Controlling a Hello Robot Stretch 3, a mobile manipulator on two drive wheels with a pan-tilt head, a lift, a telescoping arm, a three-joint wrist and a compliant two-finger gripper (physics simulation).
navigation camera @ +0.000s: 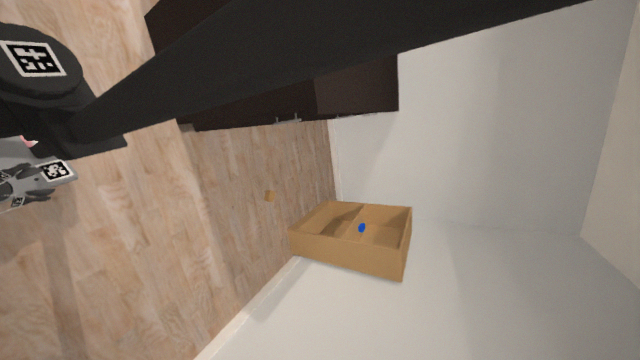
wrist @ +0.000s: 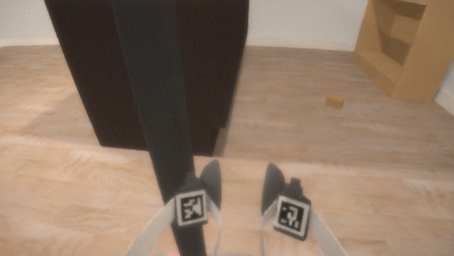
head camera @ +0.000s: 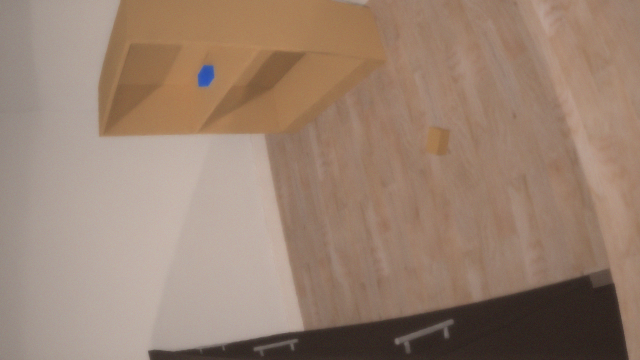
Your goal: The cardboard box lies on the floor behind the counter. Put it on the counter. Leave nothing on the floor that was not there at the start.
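Frame: origin at the robot's base, x right, y back, z down, level; millimetres.
Seen in the pictures: gripper, fingertip midpoint: (navigation camera: 47, 179) (wrist: 242, 180).
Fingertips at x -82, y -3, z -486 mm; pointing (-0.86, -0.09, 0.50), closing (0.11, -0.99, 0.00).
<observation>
Offsets run from my fingertips to a thing's top centre. "*": to the spot under its first point.
The small tan cardboard box {dx -989, dy -642, dz +436 mm} (head camera: 437, 141) (navigation camera: 270, 195) (wrist: 334, 102) lies on the wood floor, between the handled side of the dark counter (head camera: 525, 320) (navigation camera: 357, 90) (wrist: 215, 75) and the tan shelf unit, apart from both. The counter's top cannot be made out in these views. My gripper (wrist: 242, 180) is open, with nothing between its fingers. It is far from the box, on the near side of the counter's end in the wrist view. In the navigation view part of the gripper shows at the left edge.
The tan shelf unit (head camera: 250, 22) (navigation camera: 350, 257) (wrist: 425, 65) stands by the wall, with a blue object (head camera: 206, 76) (navigation camera: 361, 227) in one compartment. Grey bar handles {* dx -579, dy -22, dz -260 mm} (head camera: 425, 331) (navigation camera: 288, 120) stick out from the counter. My dark arm crosses the navigation view.
</observation>
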